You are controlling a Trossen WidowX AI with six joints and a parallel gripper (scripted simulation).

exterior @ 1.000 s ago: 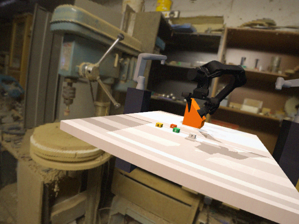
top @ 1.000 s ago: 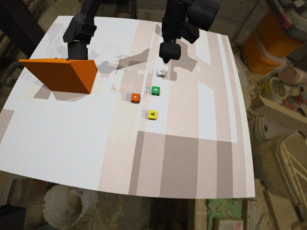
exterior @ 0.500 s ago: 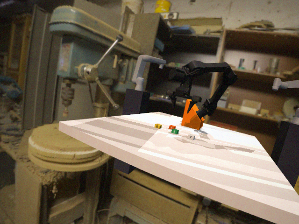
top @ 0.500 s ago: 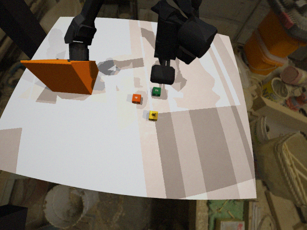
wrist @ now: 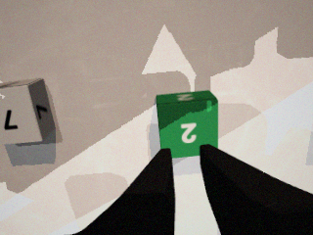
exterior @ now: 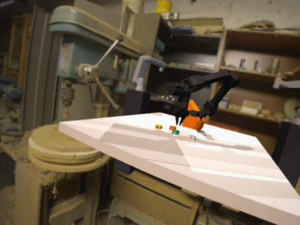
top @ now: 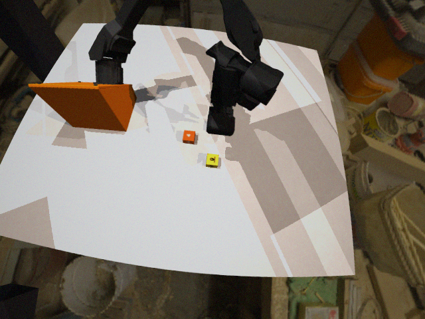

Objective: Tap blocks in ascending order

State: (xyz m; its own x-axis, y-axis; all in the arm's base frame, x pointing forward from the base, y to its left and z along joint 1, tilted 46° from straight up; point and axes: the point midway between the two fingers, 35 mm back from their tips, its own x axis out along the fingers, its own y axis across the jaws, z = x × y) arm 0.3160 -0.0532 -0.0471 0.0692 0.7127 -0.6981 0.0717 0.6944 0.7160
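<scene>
Right now the green block is 1 cm to the right of my gripper tip and 4 cm below it. The rest, counted from my gripper tip: yellow block 1 cm behind, 11 cm to the right, 4 cm below; then orange block 8 cm behind, 4 cm to the right, 4 cm below; then grey-white block 2 cm ahead, 9 cm to the left, 4 cm below.
</scene>
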